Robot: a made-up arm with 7 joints.
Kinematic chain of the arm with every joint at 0, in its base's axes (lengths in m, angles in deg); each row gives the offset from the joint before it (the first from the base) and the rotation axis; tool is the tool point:
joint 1: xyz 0 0 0.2 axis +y
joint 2: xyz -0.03 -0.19 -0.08 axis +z
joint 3: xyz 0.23 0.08 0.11 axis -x
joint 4: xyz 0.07 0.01 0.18 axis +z
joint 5: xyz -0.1 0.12 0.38 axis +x
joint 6: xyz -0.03 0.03 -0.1 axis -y
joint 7: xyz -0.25 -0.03 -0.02 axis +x
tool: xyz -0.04 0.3 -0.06
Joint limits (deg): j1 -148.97..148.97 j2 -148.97..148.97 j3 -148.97..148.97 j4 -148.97..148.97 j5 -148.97..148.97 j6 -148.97..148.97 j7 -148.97..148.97
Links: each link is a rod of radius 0.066 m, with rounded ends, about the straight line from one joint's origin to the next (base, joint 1, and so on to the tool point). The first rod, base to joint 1, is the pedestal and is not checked.
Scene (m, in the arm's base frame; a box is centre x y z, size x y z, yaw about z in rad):
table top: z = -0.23
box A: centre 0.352 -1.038 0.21 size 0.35 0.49 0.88 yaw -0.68
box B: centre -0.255 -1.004 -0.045 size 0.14 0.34 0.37 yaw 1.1
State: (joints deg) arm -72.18 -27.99 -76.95 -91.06 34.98 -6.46 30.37
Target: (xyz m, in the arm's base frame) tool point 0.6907 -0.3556 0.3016
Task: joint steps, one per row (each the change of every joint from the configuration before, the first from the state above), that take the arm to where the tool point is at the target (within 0.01 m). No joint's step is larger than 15 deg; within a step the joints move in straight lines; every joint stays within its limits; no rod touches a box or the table.
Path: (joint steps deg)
1: 14.68 13.31 1.41 1.31 -3.38 -9.55 -2.55
2: 14.68 13.31 1.41 1.32 -3.39 -9.54 -2.55
3: 14.68 13.31 1.41 1.31 -3.38 -9.55 -2.55
4: 14.68 13.31 1.41 1.32 -3.39 -9.54 -2.56
5: 14.68 13.31 1.41 1.31 -3.38 -9.55 -2.55
6: -12.20 -1.40 -13.18 0.72 8.03 -1.92 10.68
7: -12.21 -1.40 -13.18 0.71 8.03 -1.92 10.67
8: -12.21 -1.40 -13.17 0.71 8.03 -1.92 10.67
9: -12.21 -1.41 -13.18 0.71 8.03 -1.92 10.68
10: -12.21 -1.40 -13.18 0.72 8.03 -1.92 10.67
11: -12.21 -1.40 -13.18 0.71 8.03 -1.93 10.67

